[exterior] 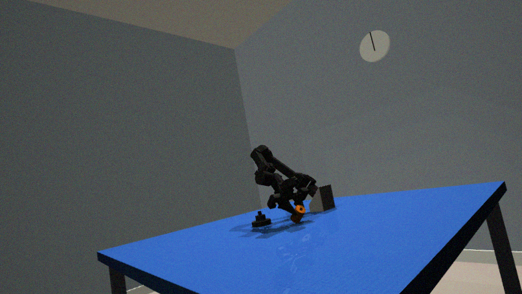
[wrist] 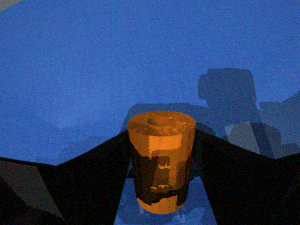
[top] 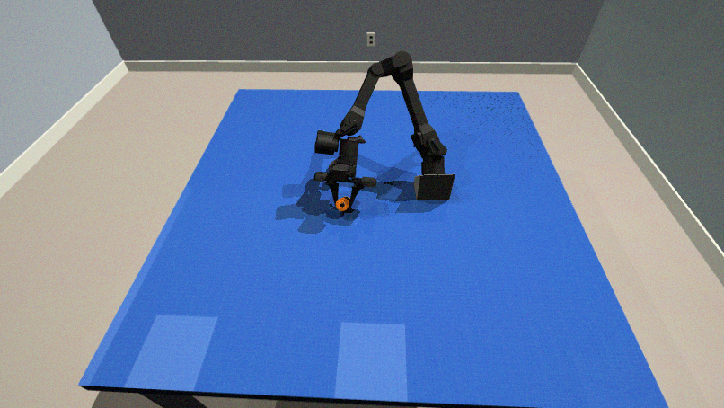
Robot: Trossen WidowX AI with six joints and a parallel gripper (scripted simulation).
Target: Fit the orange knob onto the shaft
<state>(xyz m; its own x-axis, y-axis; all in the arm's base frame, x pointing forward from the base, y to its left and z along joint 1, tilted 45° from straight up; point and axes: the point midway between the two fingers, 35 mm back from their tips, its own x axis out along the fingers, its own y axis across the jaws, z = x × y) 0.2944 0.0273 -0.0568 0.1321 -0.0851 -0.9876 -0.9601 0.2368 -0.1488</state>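
The orange knob lies 20 mm to the right of my gripper tip. Round my gripper tip: dark round pedestal: 210 mm to the right, 10 mm below.
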